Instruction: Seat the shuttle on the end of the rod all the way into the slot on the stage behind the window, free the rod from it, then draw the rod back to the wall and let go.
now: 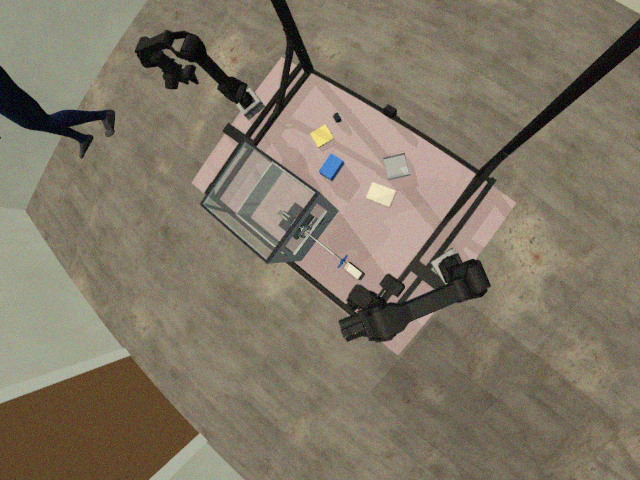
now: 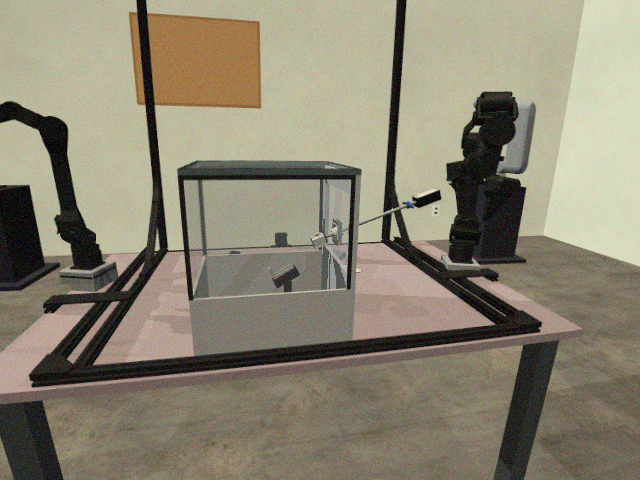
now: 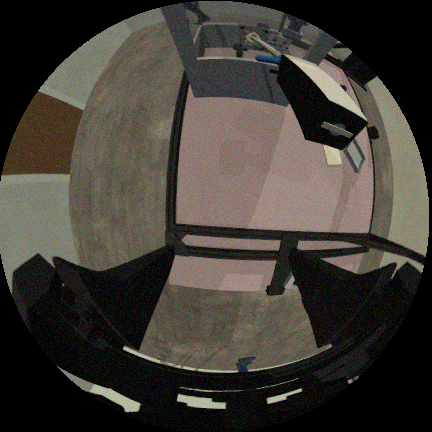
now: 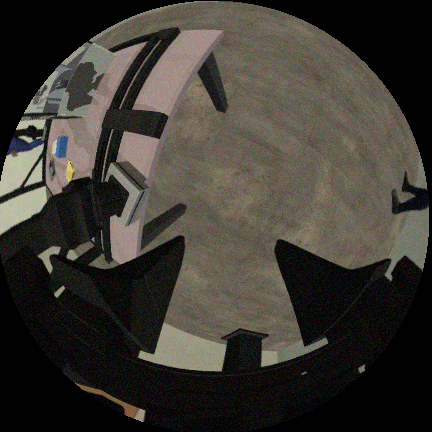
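Seen in the pictures: left gripper, fingertip midpoint: [image 2: 471,217] [image 3: 233,253]; right gripper, fingertip midpoint: [image 1: 193,83] [image 4: 231,243]; left arm's base at its link origin: [image 1: 450,266] [image 2: 460,260] [image 4: 42,132]; right arm's base at its link origin: [image 1: 246,100] [image 2: 88,265] [image 4: 114,195].
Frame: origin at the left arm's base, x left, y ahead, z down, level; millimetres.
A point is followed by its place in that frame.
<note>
The rod [image 1: 324,245] @[z -196, x 323, y 296 mm] [image 2: 381,213] @[z -203, x 324, y 281 mm] [image 3: 269,48] @[z -208, x 317, y 260 mm] passes through the port in the side wall of the glass-windowed box [image 1: 281,168] @[z -311, x 290, y 546 mm] [image 2: 268,177] @[z -297, x 535, y 484 mm]. Its black and white handle [image 1: 354,270] @[z -250, x 278, y 177 mm] [image 2: 427,197] @[z -240, x 294, y 177 mm] [image 3: 322,105] is outside, raised, beyond a blue collar [image 1: 342,261] @[z -228, x 297, y 220 mm] [image 2: 408,205] @[z -221, x 306, y 220 mm] [image 3: 268,59] @[z -222, x 311, y 211 mm]. The pale shuttle [image 2: 317,239] @[z -152, x 390, y 418 mm] is on the rod's inner end, above and apart from the dark tilted stage [image 2: 285,274]. The stage slot is too small to tell. My left gripper [image 3: 233,253] @[z -195, x 279, y 68 mm] is open and empty near the handle, not touching it. My right gripper [image 4: 231,243] @[z -119, x 450, y 1257 mm] is open and empty, away from the table.
A blue block [image 1: 331,166] @[z -1, x 160, y 577 mm] [image 4: 61,146] @[z 12, x 174, y 608 mm], a yellow piece [image 1: 321,135] @[z 29, x 119, y 730 mm] [image 4: 70,171] @[z 29, x 135, y 748 mm], a cream piece [image 1: 381,194] @[z 36, x 57, y 374 mm] [image 3: 332,155] @[z 36, x 48, y 356 mm] and a grey tray [image 1: 384,166] @[z 29, x -16, y 461 mm] lie on the pink table. Black frame rails edge the table, with posts rising at the back.
</note>
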